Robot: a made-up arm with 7 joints.
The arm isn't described. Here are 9 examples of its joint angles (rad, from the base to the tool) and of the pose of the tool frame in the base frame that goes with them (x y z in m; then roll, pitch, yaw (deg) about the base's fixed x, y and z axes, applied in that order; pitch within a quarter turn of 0, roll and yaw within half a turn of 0).
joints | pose
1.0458 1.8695 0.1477 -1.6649 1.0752 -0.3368 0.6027 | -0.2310 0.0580 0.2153 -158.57 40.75 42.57
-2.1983 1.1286 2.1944 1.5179 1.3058 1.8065 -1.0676 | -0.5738 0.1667 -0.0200 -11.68 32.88 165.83
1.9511 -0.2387 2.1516 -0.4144 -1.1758 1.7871 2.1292 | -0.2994 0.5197 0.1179 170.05 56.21 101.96
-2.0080 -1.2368 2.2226 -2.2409 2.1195 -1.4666 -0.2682 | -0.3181 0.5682 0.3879 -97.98 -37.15 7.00
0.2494 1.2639 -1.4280 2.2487 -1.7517 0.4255 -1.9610 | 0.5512 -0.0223 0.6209 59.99 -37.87 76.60
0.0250 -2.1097 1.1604 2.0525 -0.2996 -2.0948 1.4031 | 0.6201 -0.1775 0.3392 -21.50 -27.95 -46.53
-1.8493 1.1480 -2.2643 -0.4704 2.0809 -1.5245 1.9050 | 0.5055 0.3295 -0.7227 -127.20 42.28 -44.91
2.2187 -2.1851 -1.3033 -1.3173 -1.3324 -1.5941 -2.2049 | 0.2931 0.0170 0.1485 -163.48 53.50 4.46
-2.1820 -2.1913 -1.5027 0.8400 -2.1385 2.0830 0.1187 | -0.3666 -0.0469 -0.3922 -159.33 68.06 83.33
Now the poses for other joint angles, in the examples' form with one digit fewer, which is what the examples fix.
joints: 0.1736 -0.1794 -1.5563 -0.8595 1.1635 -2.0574 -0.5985
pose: 0.682 0.305 -0.263 100.8 26.6 1.3
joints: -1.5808 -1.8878 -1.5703 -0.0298 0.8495 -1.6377 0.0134
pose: 0.141 0.037 -0.338 -3.5 49.1 10.8
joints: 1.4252 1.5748 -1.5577 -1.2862 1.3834 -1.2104 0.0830
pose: -0.209 0.369 0.781 -112.1 -58.5 9.0
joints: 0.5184 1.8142 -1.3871 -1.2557 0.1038 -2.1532 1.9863
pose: -0.035 0.255 0.989 -11.8 -22.3 110.3
